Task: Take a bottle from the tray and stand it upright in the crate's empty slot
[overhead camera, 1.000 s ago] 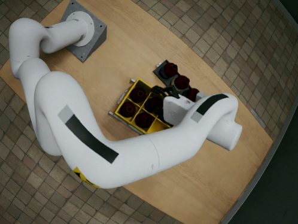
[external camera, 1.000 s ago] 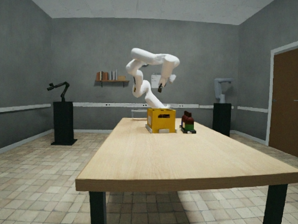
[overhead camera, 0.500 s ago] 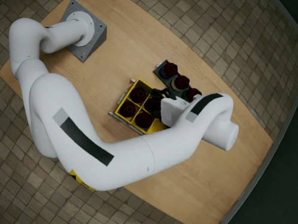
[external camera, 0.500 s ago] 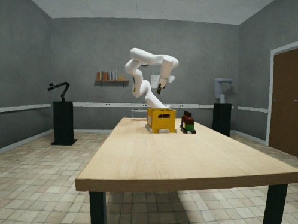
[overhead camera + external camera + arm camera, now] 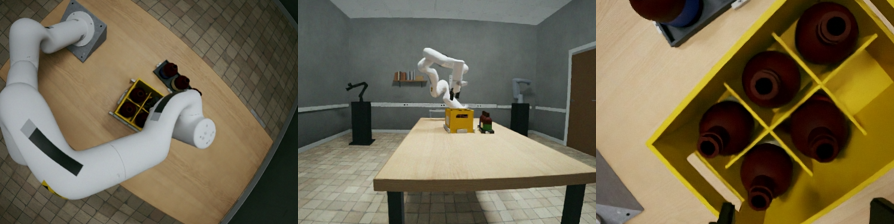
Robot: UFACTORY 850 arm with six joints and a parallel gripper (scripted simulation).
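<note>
My hand is 260 mm to the right of the bottle, 190 mm above it and 70 mm short of it. From my hand the other things lie so: yellow crate: 190 mm below, 30 mm to the left, 20 mm ahead; then dark tray: 260 mm to the left, 260 mm below, 70 mm ahead.
</note>
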